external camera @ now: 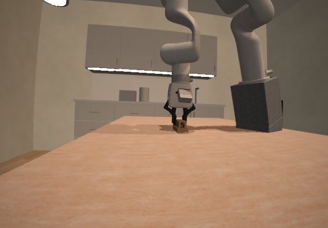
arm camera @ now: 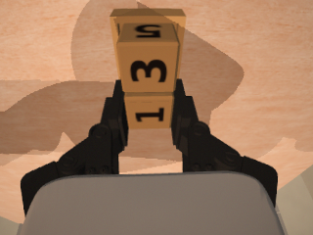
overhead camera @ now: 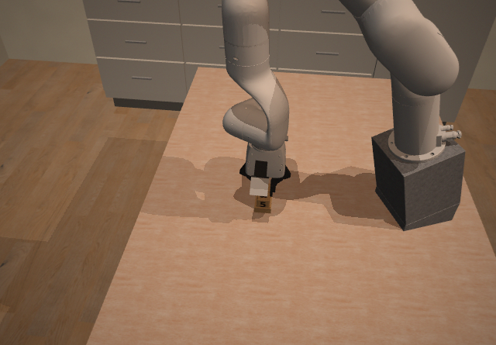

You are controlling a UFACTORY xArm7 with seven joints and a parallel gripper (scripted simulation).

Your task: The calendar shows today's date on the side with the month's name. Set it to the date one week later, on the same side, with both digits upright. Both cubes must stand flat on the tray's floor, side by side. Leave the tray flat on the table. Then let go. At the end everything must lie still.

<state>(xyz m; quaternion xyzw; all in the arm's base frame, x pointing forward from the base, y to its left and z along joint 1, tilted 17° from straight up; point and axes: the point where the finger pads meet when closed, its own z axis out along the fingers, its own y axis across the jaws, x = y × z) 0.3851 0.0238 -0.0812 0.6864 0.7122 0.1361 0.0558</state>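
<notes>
My hand is 10 mm above the wooden cube.
</notes>
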